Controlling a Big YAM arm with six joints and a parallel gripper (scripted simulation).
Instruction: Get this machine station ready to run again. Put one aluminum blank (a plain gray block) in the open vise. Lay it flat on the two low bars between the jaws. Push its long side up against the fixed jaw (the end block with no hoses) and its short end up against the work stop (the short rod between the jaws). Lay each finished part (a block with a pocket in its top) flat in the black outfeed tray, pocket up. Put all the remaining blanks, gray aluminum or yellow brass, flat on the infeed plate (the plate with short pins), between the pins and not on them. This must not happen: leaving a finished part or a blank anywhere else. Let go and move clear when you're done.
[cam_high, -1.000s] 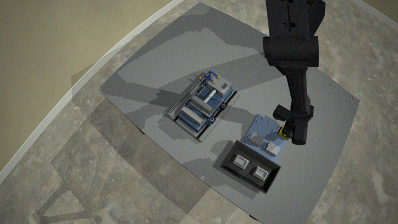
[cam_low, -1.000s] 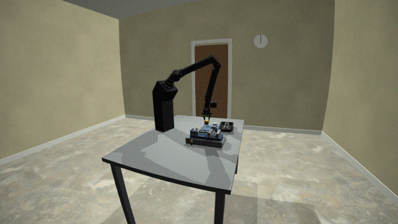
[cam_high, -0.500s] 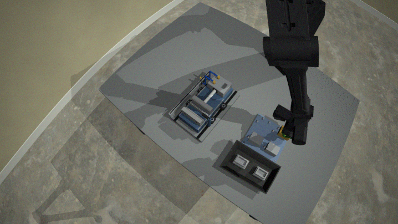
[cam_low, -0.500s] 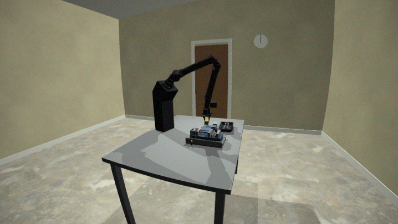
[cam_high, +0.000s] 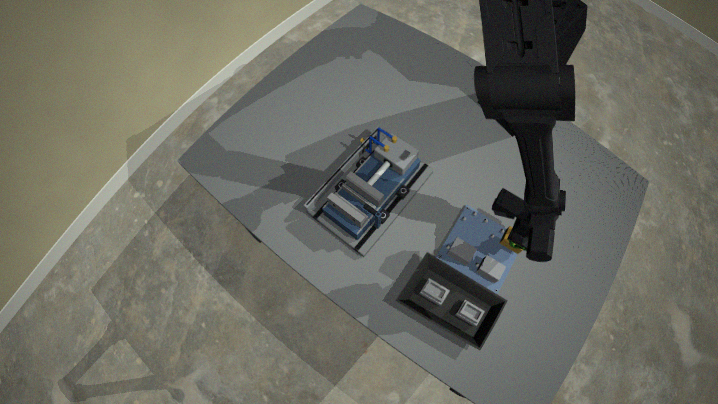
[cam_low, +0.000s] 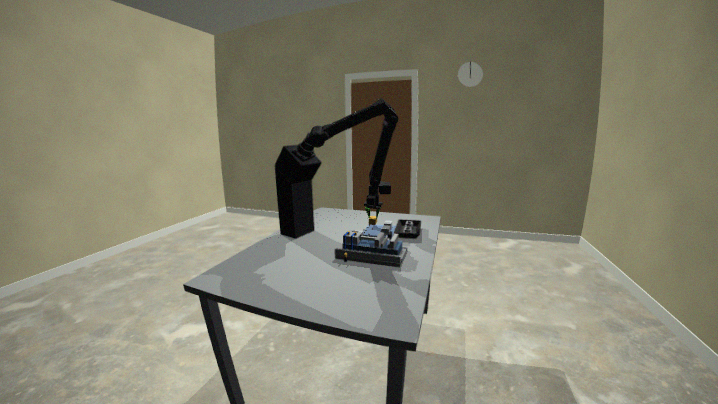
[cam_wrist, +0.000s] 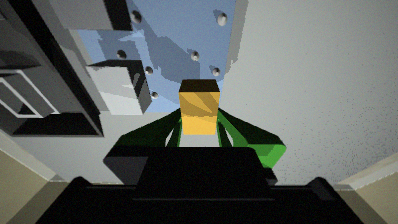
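My hand is 20 mm above the yellow brass blank. From my hand the other things lie so: moving jaw (380 mm to the right, 120 mm ahead, 20 mm above); then blue infeed plate (60 mm to the right, 60 mm below, 50 mm ahead); then white rod (380 mm to the right, 60 mm ahead, 20 mm above).
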